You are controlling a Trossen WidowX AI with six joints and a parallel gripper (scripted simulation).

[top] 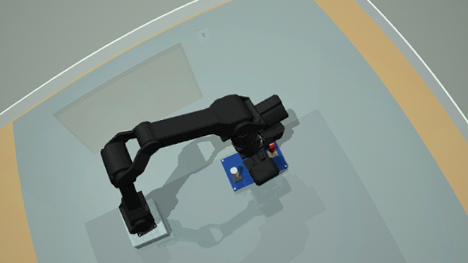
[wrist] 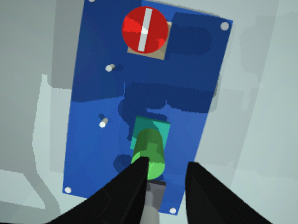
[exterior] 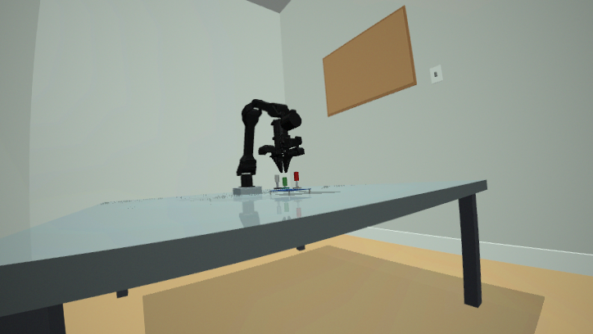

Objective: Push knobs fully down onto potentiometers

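Right now my gripper tip is 1 cm past the green knob, 1 cm to the right of it and 3 cm above it. Also, from my gripper tip: red knob 6 cm ahead, 1 cm to the left, 1 cm below.
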